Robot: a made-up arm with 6 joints.
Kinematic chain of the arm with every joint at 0, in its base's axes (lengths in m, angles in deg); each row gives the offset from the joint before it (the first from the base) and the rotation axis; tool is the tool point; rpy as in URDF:
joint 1: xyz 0 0 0.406 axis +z
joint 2: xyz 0 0 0 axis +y
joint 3: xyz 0.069 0 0.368 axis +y
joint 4: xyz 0.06 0 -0.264 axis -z
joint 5: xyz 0 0 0 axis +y
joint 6: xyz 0.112 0 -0.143 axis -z
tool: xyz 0 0 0 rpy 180 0 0
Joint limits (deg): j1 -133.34..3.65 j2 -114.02..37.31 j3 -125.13..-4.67 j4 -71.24..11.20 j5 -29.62..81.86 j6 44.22..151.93
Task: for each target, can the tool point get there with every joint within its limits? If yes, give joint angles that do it. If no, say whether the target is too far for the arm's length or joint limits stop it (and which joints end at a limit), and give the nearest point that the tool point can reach.
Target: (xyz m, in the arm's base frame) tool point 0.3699 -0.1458 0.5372
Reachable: yes | joints -20.95 -7.60 -42.53 -44.17 39.85 64.70
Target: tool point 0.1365 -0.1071 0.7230
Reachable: yes | joints -71.14 -54.91 -17.35 -40.53 -15.18 109.40
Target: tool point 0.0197 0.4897 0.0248
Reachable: no: joint limits stop it (at a limit: joint 2, joint 3, joint 5) | nearest point 0.0308 0.7664 0.2942 | short by 0.386 m
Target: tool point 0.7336 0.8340 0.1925
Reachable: no: too far | nearest point 0.5208 0.5920 0.3313 | short by 0.351 m
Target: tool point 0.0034 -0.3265 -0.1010
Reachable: no: joint limits stop it (at a limit: joint 2) | nearest point 0.0032 -0.3069 0.2054 | short by 0.307 m
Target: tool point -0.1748 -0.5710 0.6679
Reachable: yes | joints -107.49 14.29 -73.79 -2.92 6.09 126.12
